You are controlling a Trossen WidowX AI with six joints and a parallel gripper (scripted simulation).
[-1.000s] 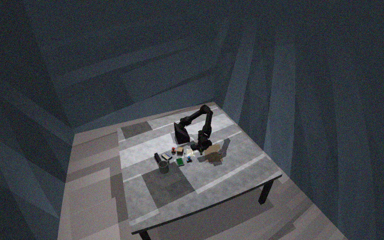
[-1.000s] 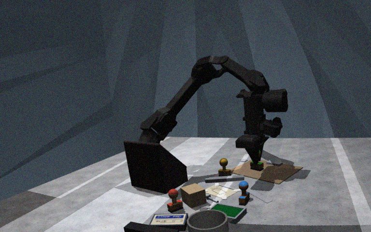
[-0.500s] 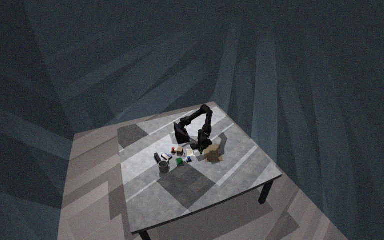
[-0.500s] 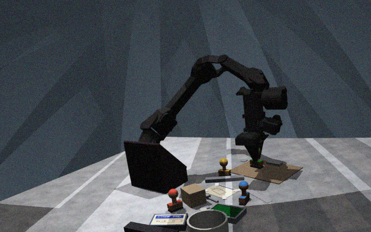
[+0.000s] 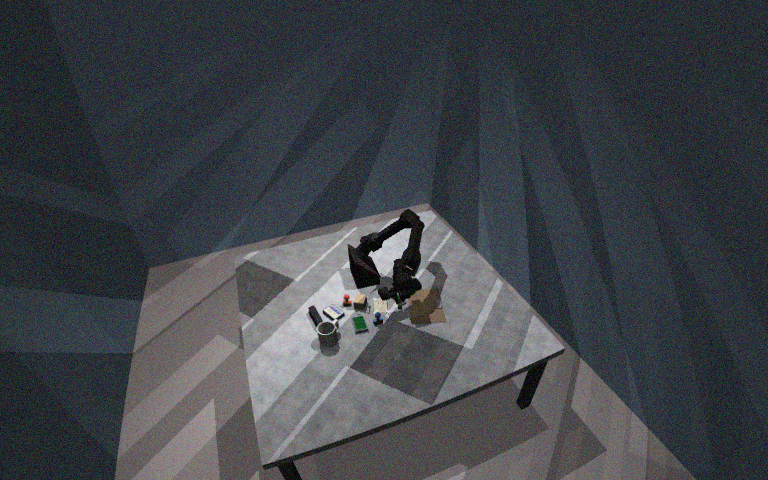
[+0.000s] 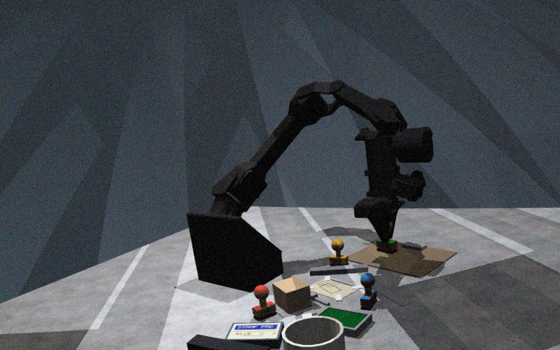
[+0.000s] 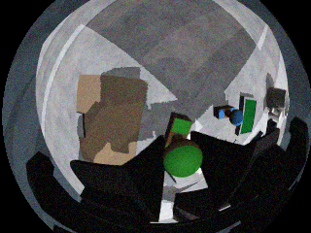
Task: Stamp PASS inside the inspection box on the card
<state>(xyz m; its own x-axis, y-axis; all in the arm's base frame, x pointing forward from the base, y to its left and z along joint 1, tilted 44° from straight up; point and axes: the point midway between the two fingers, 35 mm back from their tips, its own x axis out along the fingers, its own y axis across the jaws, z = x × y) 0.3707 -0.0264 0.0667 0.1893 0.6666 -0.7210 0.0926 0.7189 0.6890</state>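
Right now my gripper tip is 4 cm past the green ink pad, 18 cm to the left of it and 9 cm above it. The rest, counted from my gripper tip: green-knobbed stamp (right at my gripper tip); card (11 cm behind, 4 cm to the right, 9 cm below); blue-knobbed stamp (2 cm behind, 10 cm to the right, 7 cm below).
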